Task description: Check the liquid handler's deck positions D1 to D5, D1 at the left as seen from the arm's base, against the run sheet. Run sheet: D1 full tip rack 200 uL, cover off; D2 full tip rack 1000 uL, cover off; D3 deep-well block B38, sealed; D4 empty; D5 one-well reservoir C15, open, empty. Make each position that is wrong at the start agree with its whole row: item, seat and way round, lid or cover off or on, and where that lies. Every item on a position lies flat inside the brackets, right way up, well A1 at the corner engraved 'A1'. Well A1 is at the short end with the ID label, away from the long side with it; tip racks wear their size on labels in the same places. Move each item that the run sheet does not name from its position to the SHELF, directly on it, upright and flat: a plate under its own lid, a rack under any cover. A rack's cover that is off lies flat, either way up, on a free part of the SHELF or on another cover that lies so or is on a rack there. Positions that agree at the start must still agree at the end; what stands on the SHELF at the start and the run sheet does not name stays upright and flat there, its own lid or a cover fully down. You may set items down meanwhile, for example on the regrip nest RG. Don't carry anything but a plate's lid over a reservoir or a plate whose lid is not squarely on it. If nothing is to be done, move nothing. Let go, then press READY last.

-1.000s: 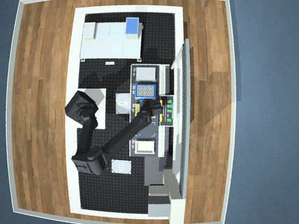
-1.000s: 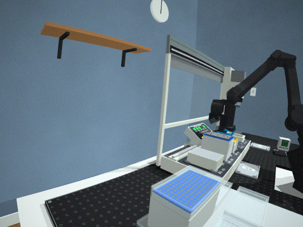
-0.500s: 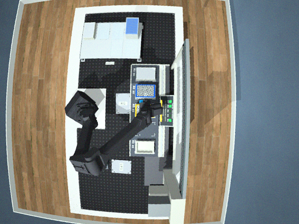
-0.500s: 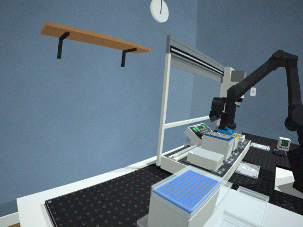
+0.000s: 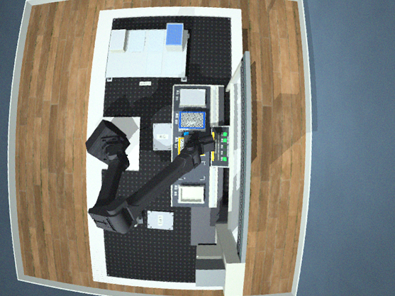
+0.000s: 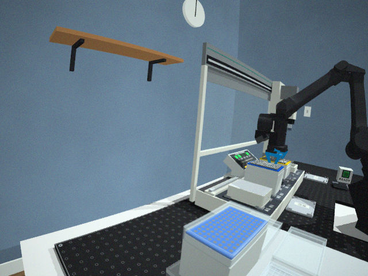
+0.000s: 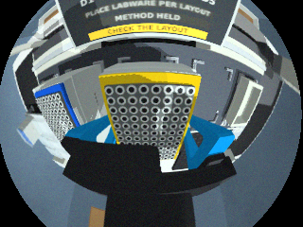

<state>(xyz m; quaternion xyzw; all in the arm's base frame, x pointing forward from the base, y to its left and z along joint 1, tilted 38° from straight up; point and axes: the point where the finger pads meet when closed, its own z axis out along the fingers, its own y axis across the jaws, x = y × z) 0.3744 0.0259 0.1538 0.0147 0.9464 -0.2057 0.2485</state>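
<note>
The blue-rimmed tip rack lies 10 mm ahead of my hand and 120 mm to the left of it. From my hand the other things lie so: regrip nest 150 mm behind, 70 mm to the left, 120 mm below; white reservoir 30 mm behind, 240 mm to the right, 60 mm below; yellow-rimmed tip rack 10 mm behind, 10 mm above.
</note>
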